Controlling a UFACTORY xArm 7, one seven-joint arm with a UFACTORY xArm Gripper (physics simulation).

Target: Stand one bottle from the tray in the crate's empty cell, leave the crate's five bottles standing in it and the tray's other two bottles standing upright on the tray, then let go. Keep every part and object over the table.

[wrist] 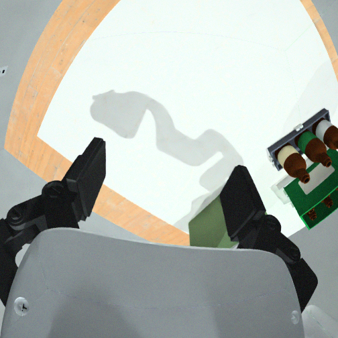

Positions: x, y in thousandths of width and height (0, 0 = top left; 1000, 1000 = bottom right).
Note:
I see my gripper (499, 499) and a glass bottle (868, 484).

